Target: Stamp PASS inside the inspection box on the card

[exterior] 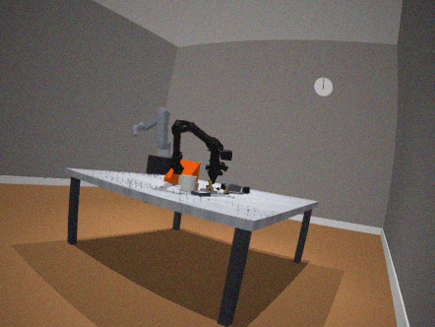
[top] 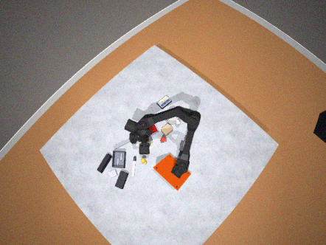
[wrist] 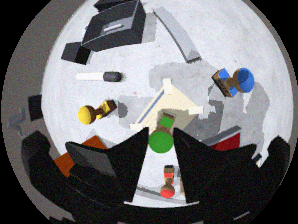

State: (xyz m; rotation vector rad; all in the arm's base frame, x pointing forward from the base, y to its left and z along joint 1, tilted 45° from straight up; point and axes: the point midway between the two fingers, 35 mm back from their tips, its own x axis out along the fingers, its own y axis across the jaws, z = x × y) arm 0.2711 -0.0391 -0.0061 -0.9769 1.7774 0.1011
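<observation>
Now: gripper tip 10 mm past the green PASS stamp, 10 mm to the left of it and 20 mm above it. Round my gripper tip: cream card 50 mm below; then blue-knobbed stamp 110 mm ahead, 30 mm to the right, 30 mm below; then yellow stamp 60 mm behind, 90 mm to the left, 20 mm below.
</observation>
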